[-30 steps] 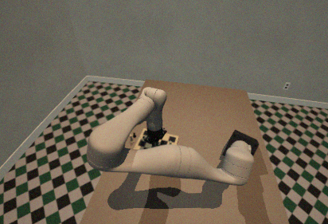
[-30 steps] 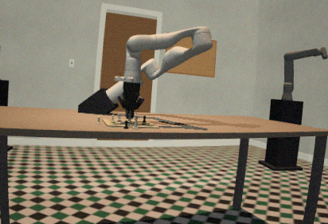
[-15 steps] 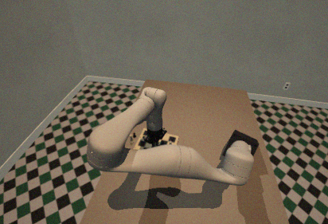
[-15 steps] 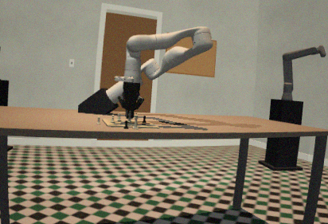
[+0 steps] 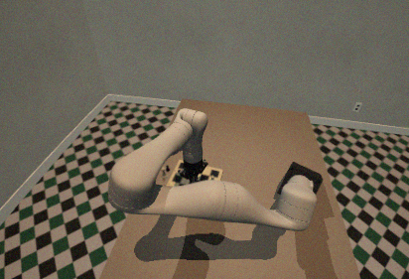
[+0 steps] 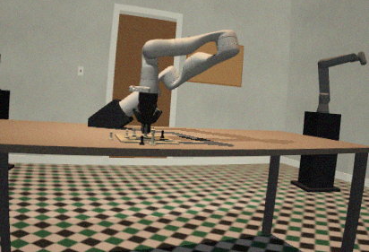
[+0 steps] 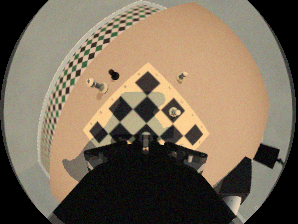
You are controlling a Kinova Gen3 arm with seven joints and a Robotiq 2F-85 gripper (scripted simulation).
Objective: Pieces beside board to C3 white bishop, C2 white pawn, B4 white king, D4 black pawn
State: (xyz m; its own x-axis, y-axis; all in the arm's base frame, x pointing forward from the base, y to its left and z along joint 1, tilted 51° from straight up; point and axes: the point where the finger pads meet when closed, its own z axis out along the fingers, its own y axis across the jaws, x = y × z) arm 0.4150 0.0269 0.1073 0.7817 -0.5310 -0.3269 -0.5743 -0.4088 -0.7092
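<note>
Now: hand 40 mm above the chessboard.
</note>
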